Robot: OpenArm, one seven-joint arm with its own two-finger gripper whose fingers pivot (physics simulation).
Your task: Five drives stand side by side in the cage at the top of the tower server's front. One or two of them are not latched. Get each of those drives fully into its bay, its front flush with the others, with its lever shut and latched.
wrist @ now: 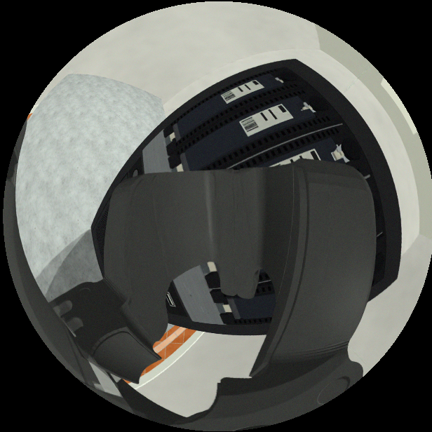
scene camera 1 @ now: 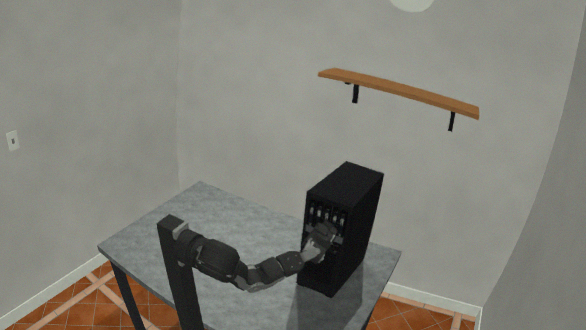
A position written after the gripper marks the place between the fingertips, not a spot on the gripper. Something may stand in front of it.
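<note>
You'd see the gripper (wrist: 244,235) here, and there's a drive (wrist: 377,210) as well. There's also a black tower server (scene camera 1: 351,187), and the wrist camera has a view of the server (wrist: 380,173) too.
</note>
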